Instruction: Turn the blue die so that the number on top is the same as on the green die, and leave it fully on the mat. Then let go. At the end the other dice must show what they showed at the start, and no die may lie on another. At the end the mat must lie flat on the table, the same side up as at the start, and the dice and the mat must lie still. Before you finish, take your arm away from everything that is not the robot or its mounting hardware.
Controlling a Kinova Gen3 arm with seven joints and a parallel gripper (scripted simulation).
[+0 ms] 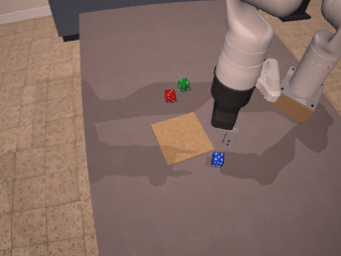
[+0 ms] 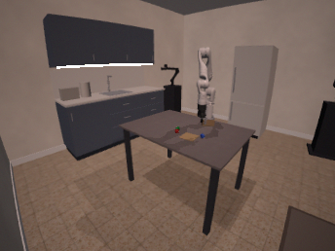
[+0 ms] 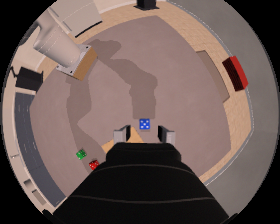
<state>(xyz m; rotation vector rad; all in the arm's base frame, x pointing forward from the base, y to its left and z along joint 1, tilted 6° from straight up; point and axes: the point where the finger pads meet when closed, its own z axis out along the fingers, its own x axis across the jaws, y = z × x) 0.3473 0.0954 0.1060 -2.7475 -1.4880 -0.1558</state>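
The blue die lies 140 mm below my hand. Also, from my hand: red die: 250 mm to the right, 140 mm below, 40 mm ahead; tan mat: 150 mm below, 100 mm to the right, 60 mm ahead; green die: 280 mm to the right, 140 mm below, 20 mm behind.
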